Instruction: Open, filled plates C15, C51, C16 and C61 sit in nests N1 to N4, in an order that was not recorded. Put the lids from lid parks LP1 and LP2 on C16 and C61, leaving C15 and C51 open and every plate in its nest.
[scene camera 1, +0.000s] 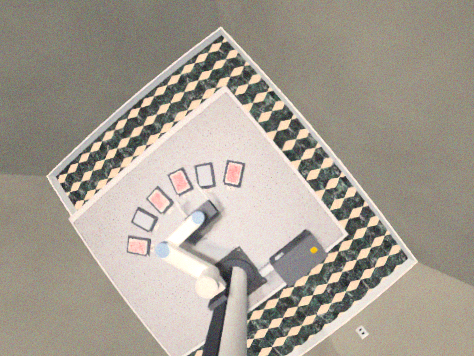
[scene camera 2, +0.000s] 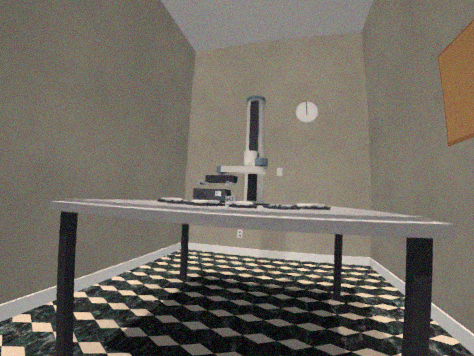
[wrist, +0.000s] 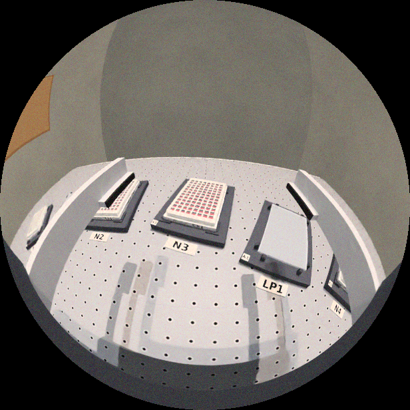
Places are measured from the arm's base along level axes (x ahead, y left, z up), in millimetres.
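Pixels of known places: gripper, fingertip midpoint: (scene camera 1: 185, 192) (scene camera 2: 211, 182); arm's base, origin of the base link: (scene camera 1: 235, 276).
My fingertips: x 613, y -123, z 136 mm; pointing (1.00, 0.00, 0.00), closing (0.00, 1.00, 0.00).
For each thing: its top centre in the pictures, then the offset to it from my fingertips. "spot": a spot on its surface instead.
- open plate with red wells, middle of its top: (scene camera 2: 206, 200) (scene camera 1: 179, 181) dy +15, dx +101, dz -97 mm
- pale lid, middle of its top: (scene camera 1: 204, 175) dy -138, dx +27, dz -105 mm
- N2, middle of its top: (scene camera 1: 158, 200) dy +203, dx +91, dz -97 mm
- N4, middle of its top: (scene camera 1: 233, 173) dy -292, dx -80, dz -97 mm
- LP2 lid, middle of its top: (scene camera 1: 143, 220) dy +374, dx +57, dz -105 mm
- open N1 plate, middle of its top: (scene camera 1: 137, 246) dy +518, dx -54, dz -97 mm
- dark grey box, surface spot: (scene camera 1: 295, 260) spot: dy -256, dx -713, dz -8 mm
My gripper (scene camera 1: 191, 195) (wrist: 212, 167) is open and empty, above the table and facing N3 and LP1. An open plate with red wells (scene camera 1: 180, 181) (wrist: 198, 200) sits in nest N3. A pale lid (scene camera 1: 205, 175) (wrist: 285, 237) lies on park LP1. The plate in N2 (scene camera 1: 160, 200) (wrist: 120, 206) is partly behind the left finger in the wrist view. The plate in N4 (scene camera 1: 234, 173) is mostly hidden by the right finger there. In scene camera 1, the LP2 lid (scene camera 1: 144, 220) and the open N1 plate (scene camera 1: 138, 245) are at the left end. Plate codes are unreadable.
A dark grey box (scene camera 1: 295, 260) (scene camera 2: 207, 193) stands on the table near the arm's base. The arm's column (scene camera 2: 255, 130) rises behind the row of nests. The pale table (scene camera 1: 225, 120) (scene camera 2: 125, 209) has a grid of holes. An orange board (scene camera 2: 460, 85) (wrist: 32, 112) hangs on a wall.
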